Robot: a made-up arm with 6 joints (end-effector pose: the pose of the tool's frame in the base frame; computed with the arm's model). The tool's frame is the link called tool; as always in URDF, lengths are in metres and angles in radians. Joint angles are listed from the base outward.
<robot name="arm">
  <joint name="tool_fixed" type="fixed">
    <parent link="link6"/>
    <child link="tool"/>
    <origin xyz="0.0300 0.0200 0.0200"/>
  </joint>
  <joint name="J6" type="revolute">
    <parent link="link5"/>
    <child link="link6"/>
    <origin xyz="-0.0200 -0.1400 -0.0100"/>
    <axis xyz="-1 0 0"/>
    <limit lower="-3.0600" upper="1.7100" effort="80" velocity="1.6"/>
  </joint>
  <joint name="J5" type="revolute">
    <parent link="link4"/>
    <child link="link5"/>
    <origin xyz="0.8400 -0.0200 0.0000"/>
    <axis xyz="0 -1 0"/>
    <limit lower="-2.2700" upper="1.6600" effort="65" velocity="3.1"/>
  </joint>
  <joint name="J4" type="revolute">
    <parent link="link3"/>
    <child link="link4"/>
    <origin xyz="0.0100 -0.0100 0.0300"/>
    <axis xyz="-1 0 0"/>
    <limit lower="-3.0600" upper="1.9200" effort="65" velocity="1.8"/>
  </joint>
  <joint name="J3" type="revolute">
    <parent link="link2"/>
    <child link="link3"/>
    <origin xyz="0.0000 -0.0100 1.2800"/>
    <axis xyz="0 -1 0"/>
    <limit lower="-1.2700" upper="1.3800" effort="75" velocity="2.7"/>
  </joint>
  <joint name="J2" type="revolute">
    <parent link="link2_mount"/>
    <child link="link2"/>
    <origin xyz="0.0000 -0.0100 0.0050"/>
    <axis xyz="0 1 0"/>
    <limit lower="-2.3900" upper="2.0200" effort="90" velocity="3"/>
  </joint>
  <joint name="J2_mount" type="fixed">
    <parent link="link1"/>
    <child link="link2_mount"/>
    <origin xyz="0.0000 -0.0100 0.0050"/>
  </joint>
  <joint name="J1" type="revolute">
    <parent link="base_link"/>
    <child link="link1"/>
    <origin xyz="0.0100 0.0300 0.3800"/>
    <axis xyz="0 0 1"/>
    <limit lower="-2.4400" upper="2.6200" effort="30" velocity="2.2"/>
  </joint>
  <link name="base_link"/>
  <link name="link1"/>
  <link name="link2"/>
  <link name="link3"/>
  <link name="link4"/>
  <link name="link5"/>
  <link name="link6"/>
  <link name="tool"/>
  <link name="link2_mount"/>
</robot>
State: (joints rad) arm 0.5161 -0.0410 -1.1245 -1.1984 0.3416 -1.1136
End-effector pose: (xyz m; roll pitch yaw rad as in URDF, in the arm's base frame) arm 0.2783 0.0450 0.8581 1.8762 0.8875 -0.0008
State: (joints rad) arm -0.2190 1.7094 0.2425 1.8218 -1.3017 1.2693
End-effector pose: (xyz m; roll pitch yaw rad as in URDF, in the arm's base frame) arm 1.4866 -0.3210 -0.5956 1.9760 0.2419 -1.5126
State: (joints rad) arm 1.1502 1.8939 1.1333 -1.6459 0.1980 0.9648
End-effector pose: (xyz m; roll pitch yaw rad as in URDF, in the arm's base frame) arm 0.7482 1.6380 -0.6842 0.4925 0.7568 0.8770
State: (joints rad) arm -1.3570 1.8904 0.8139 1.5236 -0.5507 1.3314
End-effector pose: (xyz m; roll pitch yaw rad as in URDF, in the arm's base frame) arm 0.3127 -1.7064 -0.6785 2.6309 0.8662 -2.2960
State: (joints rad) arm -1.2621 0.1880 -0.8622 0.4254 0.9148 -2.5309
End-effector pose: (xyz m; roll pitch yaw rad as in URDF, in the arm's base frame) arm 0.0403 -0.7615 0.9475 2.3211 0.1709 -0.9238
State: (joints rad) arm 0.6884 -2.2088 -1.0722 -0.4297 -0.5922 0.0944
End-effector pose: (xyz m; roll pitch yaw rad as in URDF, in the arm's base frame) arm -0.3796 -0.5056 0.3992 0.1152 -0.5695 0.9682
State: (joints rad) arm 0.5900 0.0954 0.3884 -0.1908 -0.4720 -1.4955
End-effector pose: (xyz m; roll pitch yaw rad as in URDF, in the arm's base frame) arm 0.9187 0.3781 1.9154 1.6808 0.1710 0.6776
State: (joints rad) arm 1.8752 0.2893 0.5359 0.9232 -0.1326 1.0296
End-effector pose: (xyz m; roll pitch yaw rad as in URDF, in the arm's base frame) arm -0.2114 1.1831 1.9472 -1.9309 -0.1654 1.7681
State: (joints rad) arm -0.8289 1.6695 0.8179 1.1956 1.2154 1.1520
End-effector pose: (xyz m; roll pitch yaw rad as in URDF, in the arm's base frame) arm 1.2739 -1.4773 -0.2902 -1.8123 0.0355 0.2321
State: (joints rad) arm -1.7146 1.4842 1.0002 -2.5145 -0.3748 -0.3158
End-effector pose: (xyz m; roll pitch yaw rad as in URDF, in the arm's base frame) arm -0.2059 -1.9703 0.0408 2.9022 0.1715 -1.4948
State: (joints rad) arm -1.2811 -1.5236 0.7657 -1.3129 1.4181 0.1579
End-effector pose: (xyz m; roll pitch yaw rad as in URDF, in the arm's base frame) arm -0.5746 1.6919 1.1522 -2.6085 0.0515 3.1368
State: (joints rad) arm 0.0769 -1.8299 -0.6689 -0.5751 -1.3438 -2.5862
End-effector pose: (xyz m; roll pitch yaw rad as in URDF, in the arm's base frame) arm -0.8007 -0.2231 0.7958 2.8062 0.1196 0.6400
